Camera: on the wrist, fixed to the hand. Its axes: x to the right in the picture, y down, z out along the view.
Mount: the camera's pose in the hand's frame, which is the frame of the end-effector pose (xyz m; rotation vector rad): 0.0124 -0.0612 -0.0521 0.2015 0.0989 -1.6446
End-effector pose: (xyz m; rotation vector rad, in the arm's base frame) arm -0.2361 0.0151 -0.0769 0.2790 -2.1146 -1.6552
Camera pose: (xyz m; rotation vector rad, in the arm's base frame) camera -0.2299 -0.0516 -0.1231 -1.8176 1.3132 1.3267
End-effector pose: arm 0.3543 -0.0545 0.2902 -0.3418 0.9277 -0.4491
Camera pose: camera 0.3041 -0.1179 0.2812 -0.8695 0.4958 -2.0505
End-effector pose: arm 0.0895 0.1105 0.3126 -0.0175 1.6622 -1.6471
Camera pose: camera 0.0234 0.1382 0.3511 1.1486 -1.0831 2.1403
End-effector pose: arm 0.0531 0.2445 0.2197 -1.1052 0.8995 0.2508
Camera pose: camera 0.0709 0.1688 0.2434 -1.3354 -0.1121 -1.2193
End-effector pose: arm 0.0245 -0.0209 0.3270 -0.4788 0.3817 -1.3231
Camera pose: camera -0.0508 -0.0497 0.3160 -0.5458 -0.1909 -2.9383
